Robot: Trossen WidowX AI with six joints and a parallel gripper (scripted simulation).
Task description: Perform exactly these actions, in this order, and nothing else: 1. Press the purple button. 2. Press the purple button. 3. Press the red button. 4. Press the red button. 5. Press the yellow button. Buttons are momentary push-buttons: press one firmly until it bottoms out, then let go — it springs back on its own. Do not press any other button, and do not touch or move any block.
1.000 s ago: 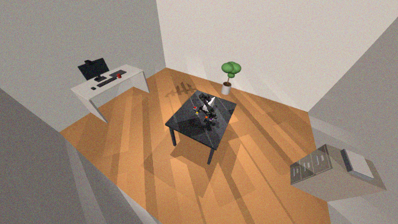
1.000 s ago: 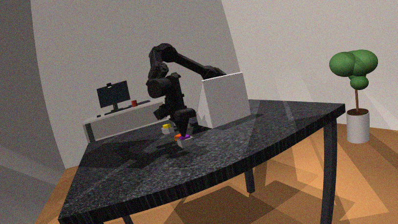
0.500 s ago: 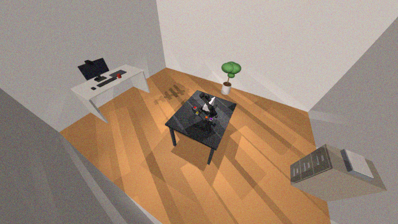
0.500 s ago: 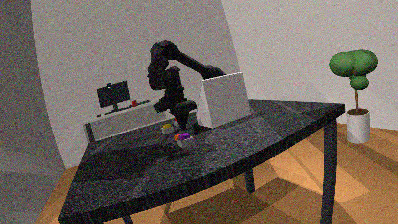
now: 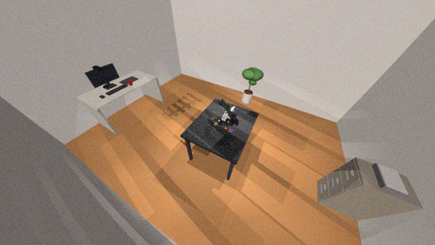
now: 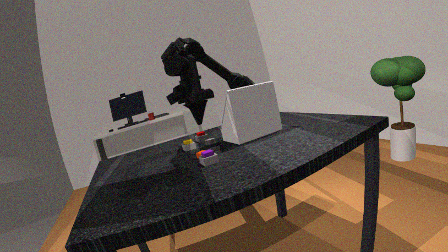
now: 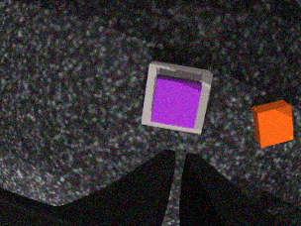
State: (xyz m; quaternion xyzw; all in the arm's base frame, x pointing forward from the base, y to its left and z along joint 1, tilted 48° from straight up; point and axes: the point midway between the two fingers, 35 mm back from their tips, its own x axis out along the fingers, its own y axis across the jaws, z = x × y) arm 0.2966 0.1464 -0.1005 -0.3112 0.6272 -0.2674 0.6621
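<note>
Right now my gripper tip is 90 mm past the red button, 370 mm to the left of it and 90 mm above it. Also, from my gripper tip: purple button: 90 mm below; yellow button: 10 mm behind, 270 mm to the right, 90 mm below; orange block: 10 mm behind, 90 mm to the right, 120 mm below.
</note>
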